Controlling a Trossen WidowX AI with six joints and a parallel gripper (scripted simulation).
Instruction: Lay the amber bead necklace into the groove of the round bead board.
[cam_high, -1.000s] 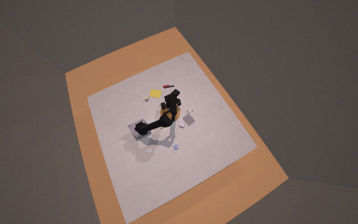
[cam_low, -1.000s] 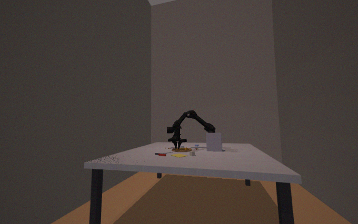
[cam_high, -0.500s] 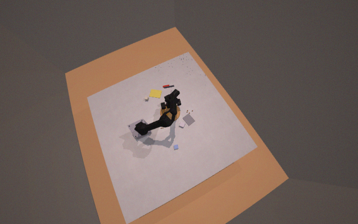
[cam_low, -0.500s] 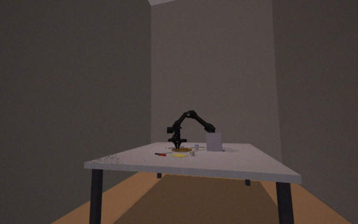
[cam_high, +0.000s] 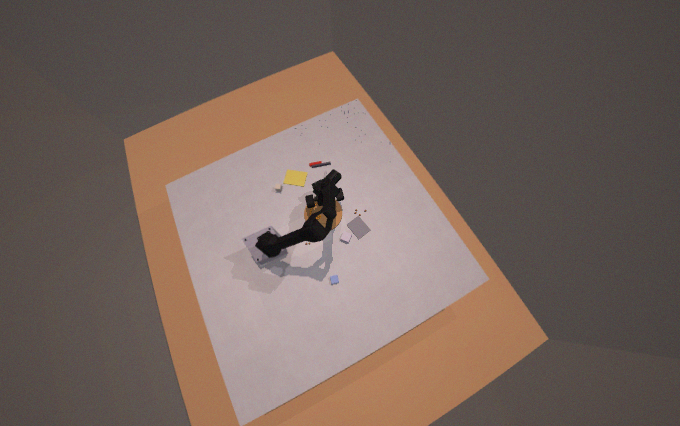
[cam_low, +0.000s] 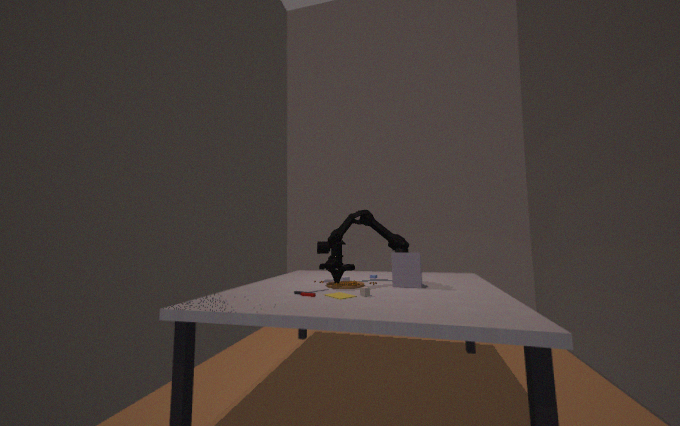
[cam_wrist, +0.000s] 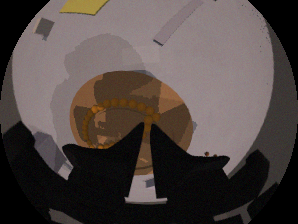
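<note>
My gripper tip is 4 cm past the round bead board, 3 cm to the left of it and 1 cm above it. From my gripper tip the other things lie so: thin grey bar (6 cm ahead, 14 cm to the left, 1 cm below); yellow pad (7 cm behind, 24 cm to the left, 1 cm below); grey square plate (8 cm ahead, 19 cm to the right, 1 cm below).
</note>
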